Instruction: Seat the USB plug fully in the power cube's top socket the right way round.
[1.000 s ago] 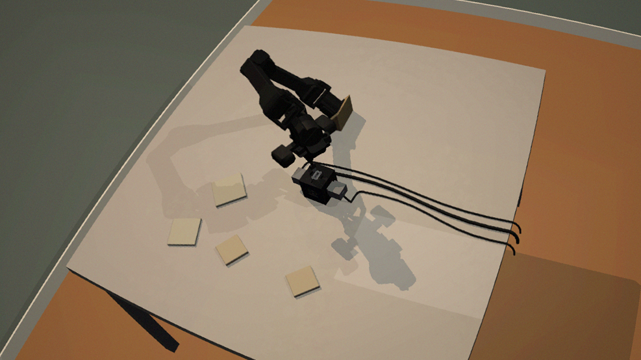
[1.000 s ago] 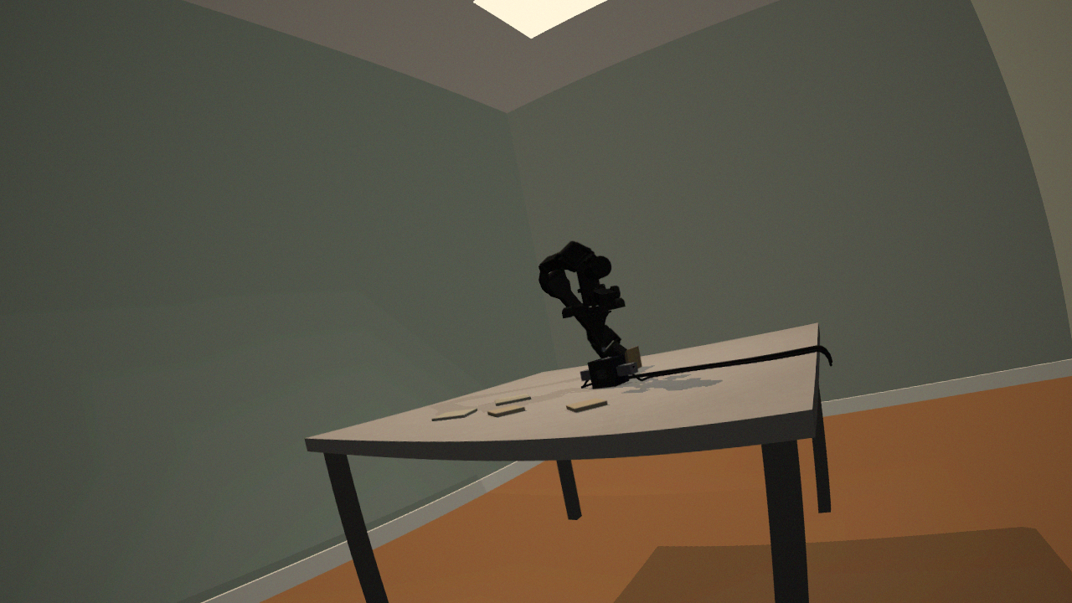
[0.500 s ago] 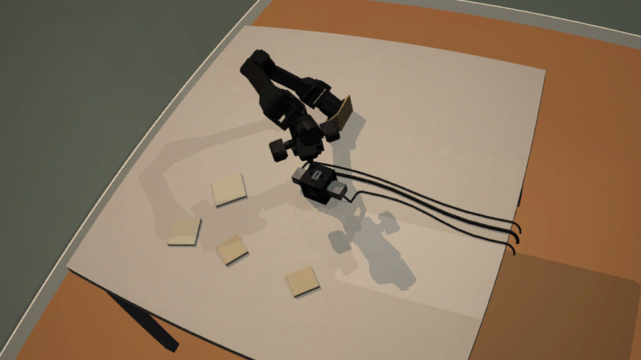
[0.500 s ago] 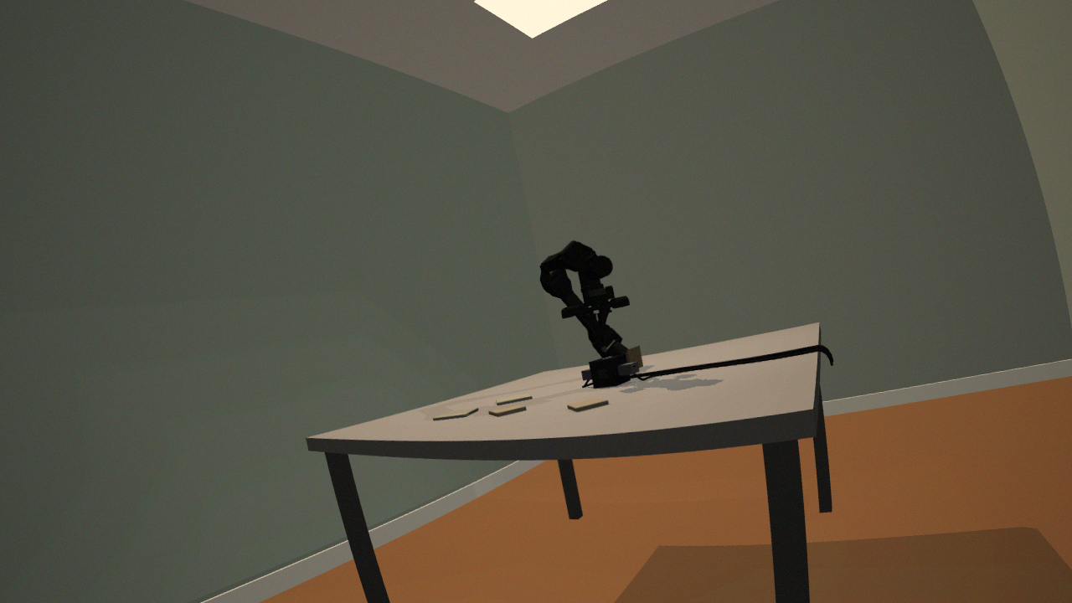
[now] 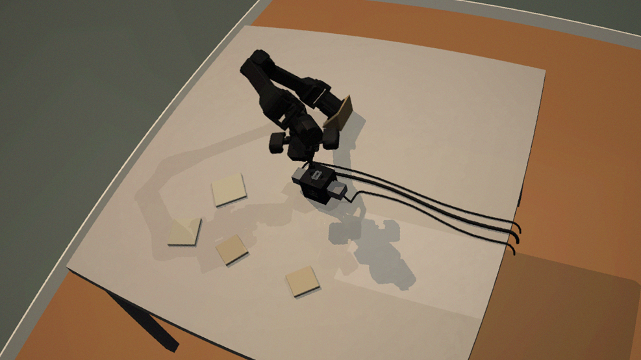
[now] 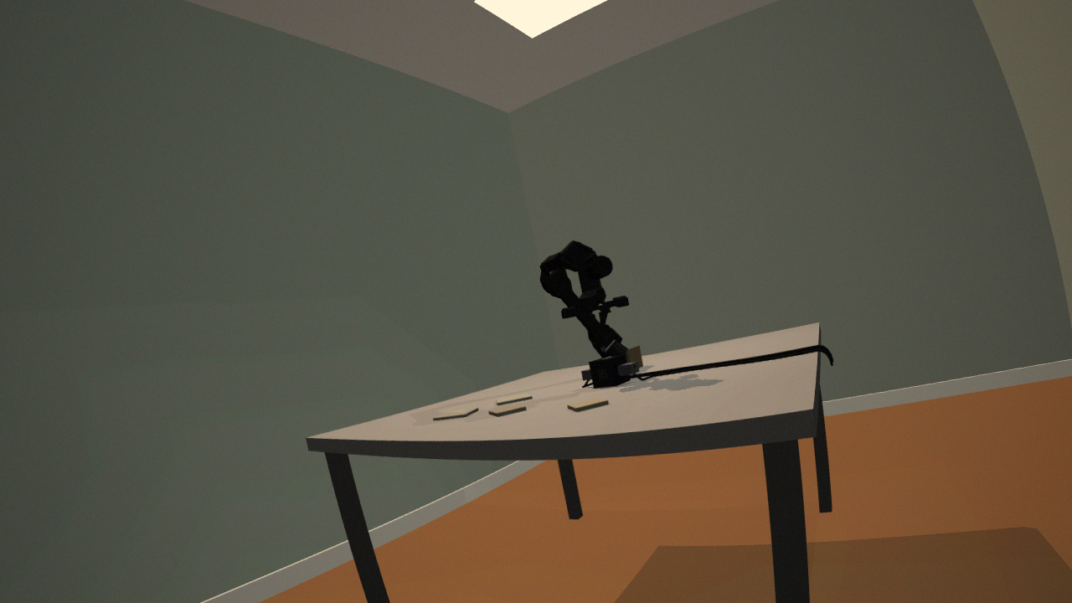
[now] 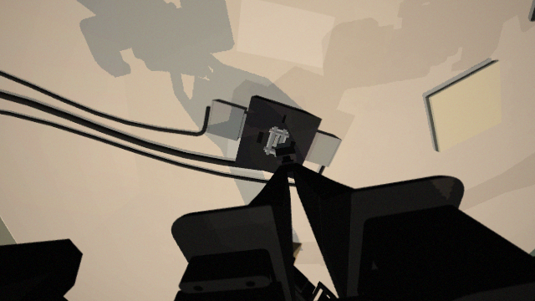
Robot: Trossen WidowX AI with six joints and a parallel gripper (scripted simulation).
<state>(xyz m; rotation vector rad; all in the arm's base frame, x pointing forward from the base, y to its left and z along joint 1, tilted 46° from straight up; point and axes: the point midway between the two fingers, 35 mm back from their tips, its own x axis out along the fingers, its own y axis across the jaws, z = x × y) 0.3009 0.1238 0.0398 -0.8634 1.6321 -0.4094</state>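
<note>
Right now the dark USB plug is 20 mm below my gripper tip. From my gripper tip the other things lie so: socket 70 mm below, 10 mm to the left.
</note>
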